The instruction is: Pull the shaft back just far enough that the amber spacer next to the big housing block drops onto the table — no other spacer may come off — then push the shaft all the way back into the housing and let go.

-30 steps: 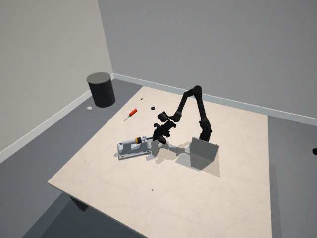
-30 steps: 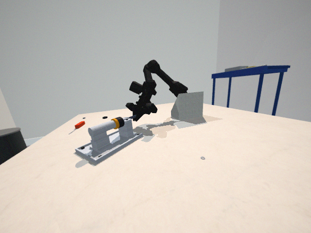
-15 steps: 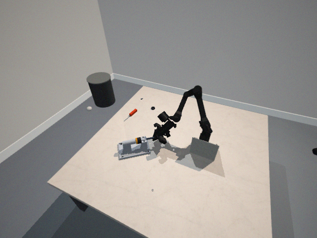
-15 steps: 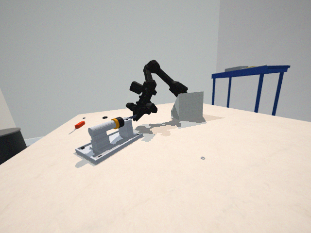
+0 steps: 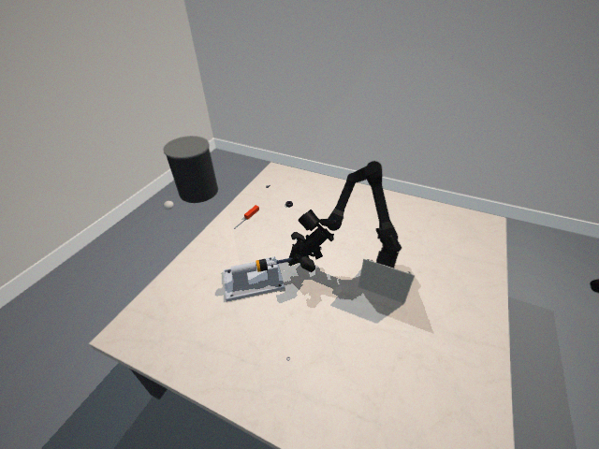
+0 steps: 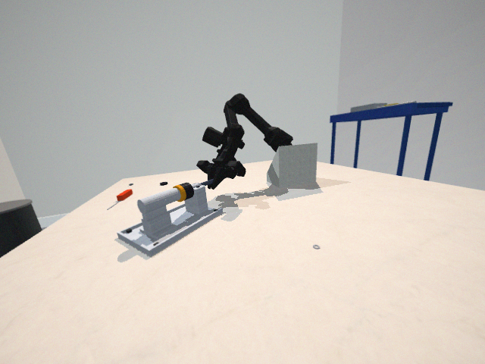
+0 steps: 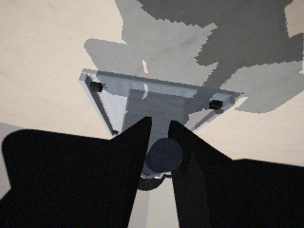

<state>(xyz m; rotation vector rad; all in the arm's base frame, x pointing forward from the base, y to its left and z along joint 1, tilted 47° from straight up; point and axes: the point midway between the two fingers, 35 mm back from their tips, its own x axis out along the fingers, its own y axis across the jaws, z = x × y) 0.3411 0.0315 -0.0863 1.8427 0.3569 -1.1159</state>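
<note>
My gripper tip is 30 mm to the right of the thin dark shaft, 30 mm short of it and 20 mm below it. Round my gripper tip: black spacer: 80 mm ahead, 70 mm to the left, 20 mm above; red-handled screwdriver: 350 mm ahead, 220 mm to the right, 50 mm below; amber spacer: 90 mm ahead, 80 mm to the left, 20 mm above.
</note>
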